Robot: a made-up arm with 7 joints. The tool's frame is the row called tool.
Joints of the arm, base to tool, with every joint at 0 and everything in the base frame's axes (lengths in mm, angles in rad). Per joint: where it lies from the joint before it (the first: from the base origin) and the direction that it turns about. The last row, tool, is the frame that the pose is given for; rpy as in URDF.
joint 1: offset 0 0 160.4 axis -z
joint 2: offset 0 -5.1 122.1 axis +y
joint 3: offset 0 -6.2 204.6 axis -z
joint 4: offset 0 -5.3 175.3 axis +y
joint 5: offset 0 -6.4 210.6 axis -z
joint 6: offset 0 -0.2 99.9 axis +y
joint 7: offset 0 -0.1 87.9 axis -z
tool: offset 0 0 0 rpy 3.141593 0 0
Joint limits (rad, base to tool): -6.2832..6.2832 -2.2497..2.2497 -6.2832..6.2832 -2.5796..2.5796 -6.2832..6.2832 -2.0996..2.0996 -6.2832..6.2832
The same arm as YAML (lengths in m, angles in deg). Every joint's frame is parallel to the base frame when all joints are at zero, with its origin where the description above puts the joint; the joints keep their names.
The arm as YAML. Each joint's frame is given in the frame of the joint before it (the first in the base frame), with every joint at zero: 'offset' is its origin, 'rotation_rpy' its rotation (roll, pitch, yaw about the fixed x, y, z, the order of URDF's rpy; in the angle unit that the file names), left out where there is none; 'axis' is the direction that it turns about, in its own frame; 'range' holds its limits. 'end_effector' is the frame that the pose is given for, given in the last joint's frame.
length_unit: m
angle_unit: deg
chain:
  - id: joint 1
    offset: [0.0, 0.0, 0.1604]
    axis: "-z"
    range: [-360.0, 360.0]
  - id: joint 2
    offset: [0.0, -0.0051, 0.1221]
    axis: "+y"
    range: [-128.9, 128.9]
  - id: joint 3
    offset: [0.0, -0.0062, 0.2046]
    axis: "-z"
    range: [-360.0, 360.0]
  - id: joint 4
    offset: [0.0, -0.0053, 0.1753]
    axis: "+y"
    range: [-147.8, 147.8]
  - id: joint 5
    offset: [0.0, -0.0064, 0.2106]
    axis: "-z"
    range: [-360.0, 360.0]
  - id: joint 6
    offset: [0.0, -0.0002, 0.0999]
    axis: "+y"
    range: [-120.3, 120.3]
  - id: joint 7
    offset: [0.0, -0.0001, 0.0879]
    axis: "-z"
    range: [-360.0, 360.0]
end_effector:
  offset: [0.0, 0.0, 0.0]
  rotation_rpy: [-180.0, 0.0, 0.0]

